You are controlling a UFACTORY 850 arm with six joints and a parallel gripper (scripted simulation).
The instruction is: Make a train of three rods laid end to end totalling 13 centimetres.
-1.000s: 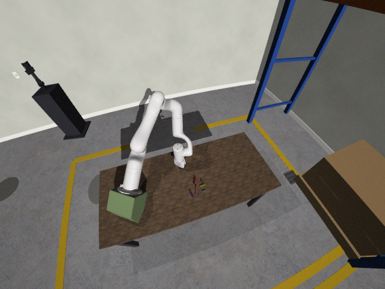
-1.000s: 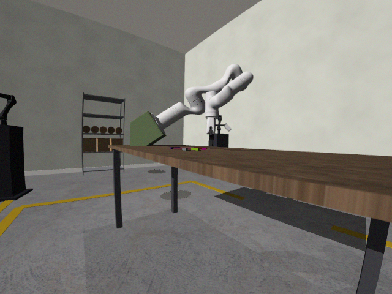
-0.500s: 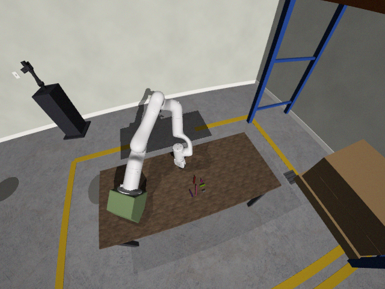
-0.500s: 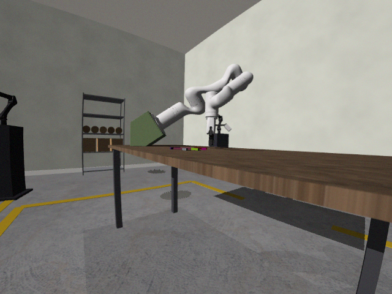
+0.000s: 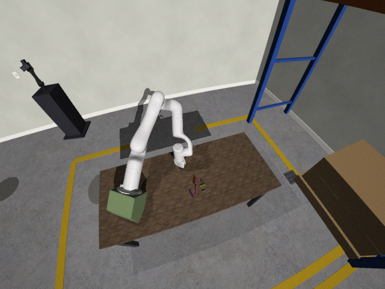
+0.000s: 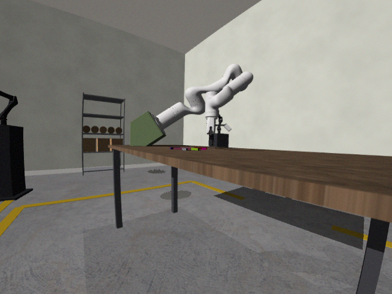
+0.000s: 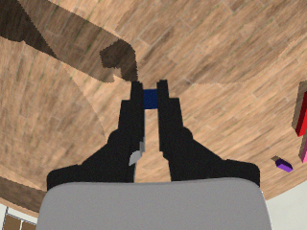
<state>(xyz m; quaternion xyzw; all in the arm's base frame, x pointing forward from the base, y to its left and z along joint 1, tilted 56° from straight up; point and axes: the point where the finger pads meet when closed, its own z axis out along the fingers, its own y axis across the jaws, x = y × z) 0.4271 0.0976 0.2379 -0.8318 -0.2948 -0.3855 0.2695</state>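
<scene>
Right now my hand is 20 cm to the left of the lime rod, 18 cm short of it and 3 cm above it. From my hand the other things lie so: blue rod 2 cm below; then magenta rod 18 cm ahead, 15 cm to the right, 3 cm below; then red rod 14 cm to the right, 11 cm ahead, 3 cm below.
</scene>
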